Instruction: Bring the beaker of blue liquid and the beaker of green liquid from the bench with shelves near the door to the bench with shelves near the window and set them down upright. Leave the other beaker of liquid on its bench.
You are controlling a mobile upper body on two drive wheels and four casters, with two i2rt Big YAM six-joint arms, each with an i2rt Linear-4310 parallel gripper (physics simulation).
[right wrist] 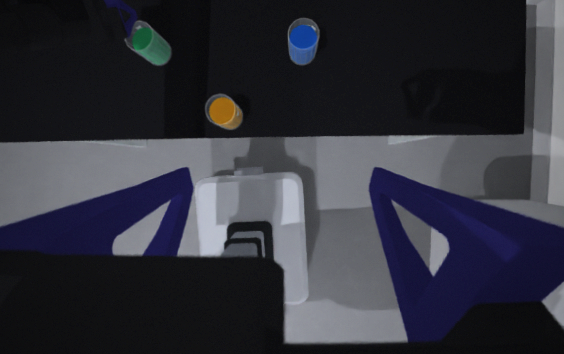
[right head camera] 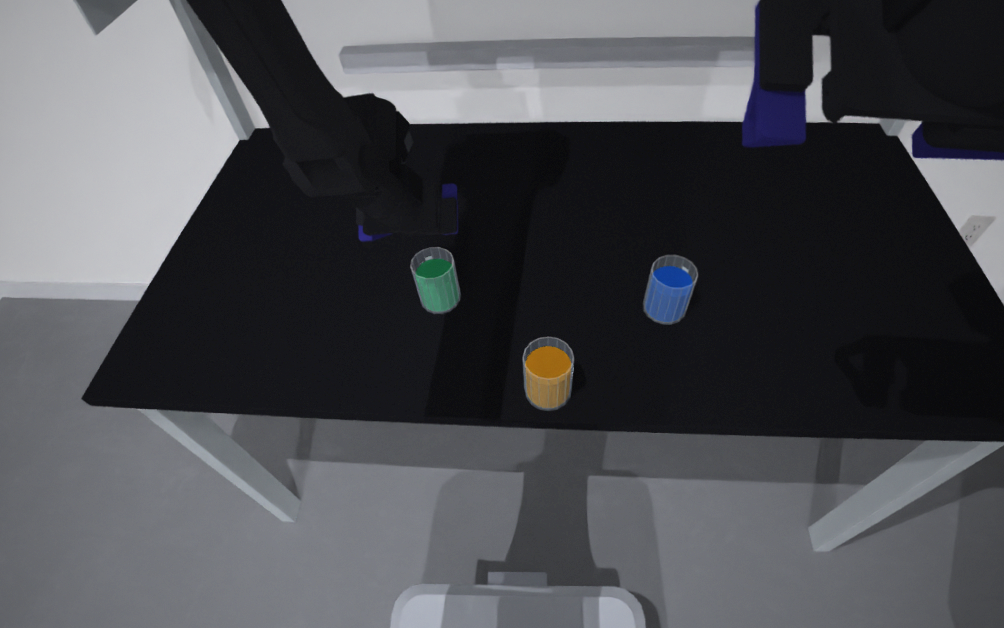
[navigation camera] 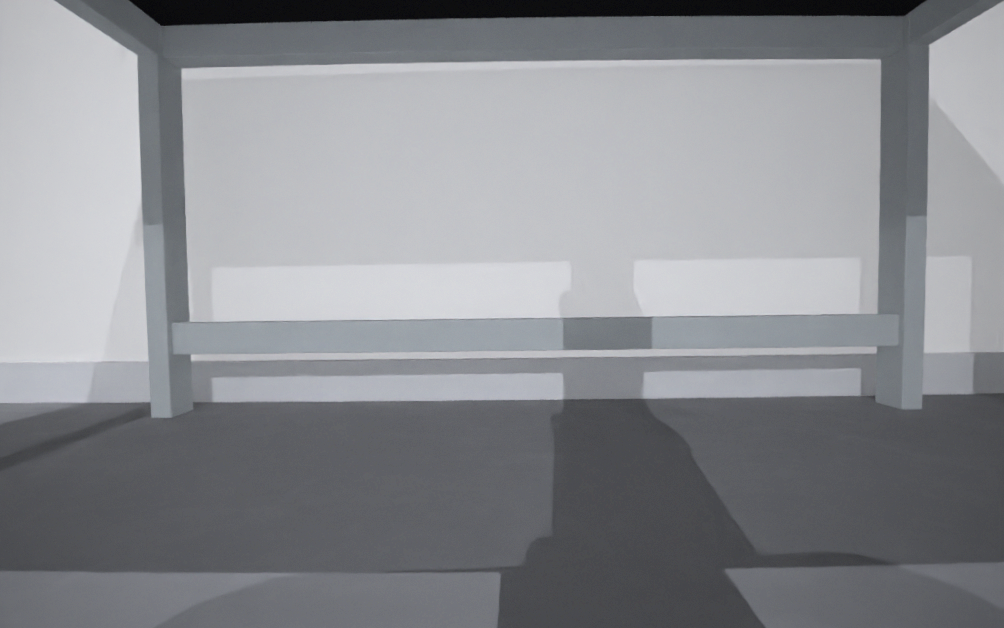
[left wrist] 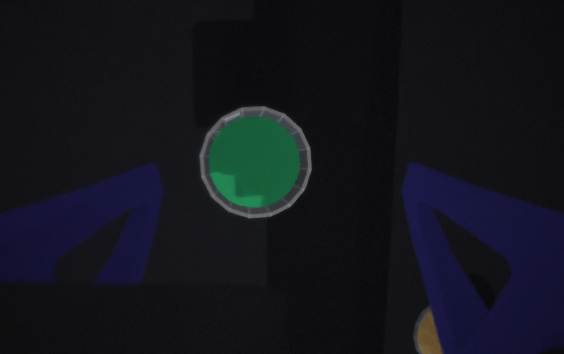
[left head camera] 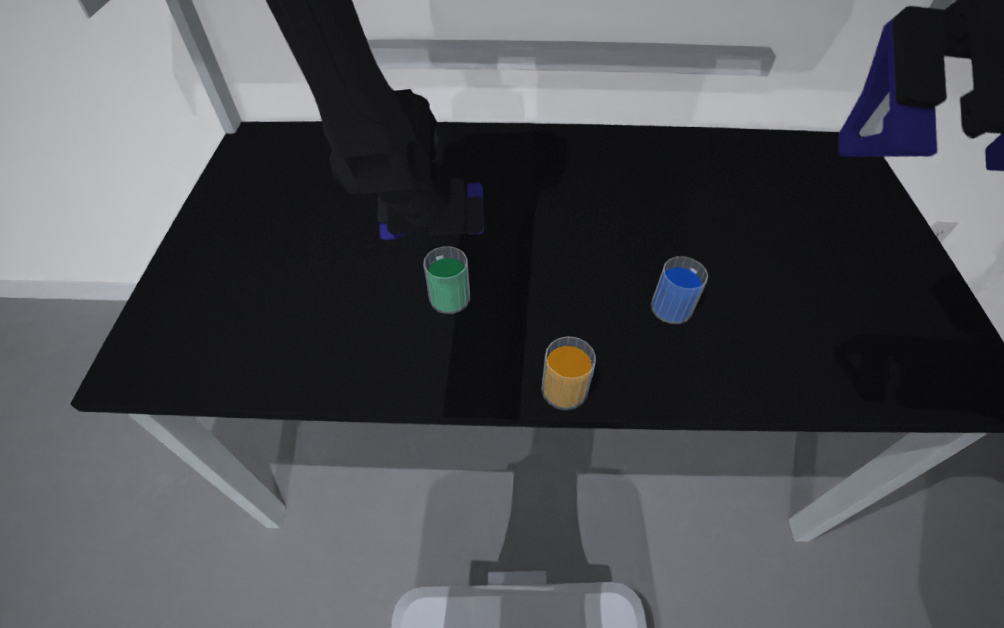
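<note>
Green beaker, blue beaker and orange beaker stand upright on the black bench top. Orange stands nearest the front edge. My left gripper is open, pointing down above the bench by the green beaker, which shows between its fingertips, left of centre, in the left wrist view. My right gripper is open and empty, high at the right.
My white base is in front of the bench. A grey post rises at its back left corner. A grey bar runs behind it. Bench legs and a low rail show in the navigation view.
</note>
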